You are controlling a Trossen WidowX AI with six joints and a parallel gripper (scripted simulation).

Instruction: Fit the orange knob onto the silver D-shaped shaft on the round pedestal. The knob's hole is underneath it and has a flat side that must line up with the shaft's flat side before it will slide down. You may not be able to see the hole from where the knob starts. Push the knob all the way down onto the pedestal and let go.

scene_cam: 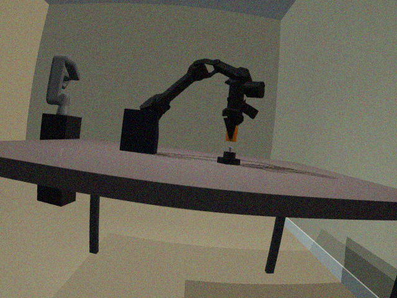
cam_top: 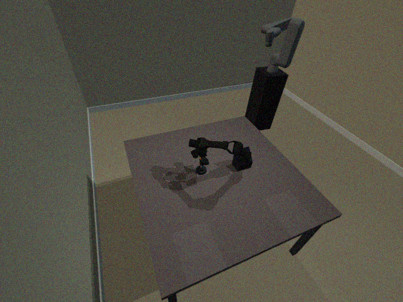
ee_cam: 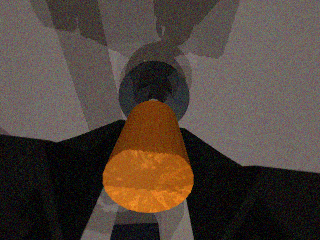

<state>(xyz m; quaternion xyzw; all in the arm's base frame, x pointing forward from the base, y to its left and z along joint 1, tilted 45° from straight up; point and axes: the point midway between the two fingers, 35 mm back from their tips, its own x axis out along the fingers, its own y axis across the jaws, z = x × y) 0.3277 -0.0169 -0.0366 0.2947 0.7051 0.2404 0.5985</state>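
The round pedestal lies 6 cm below my gripper tip. Round my gripper tip: orange knob: 3 cm above.
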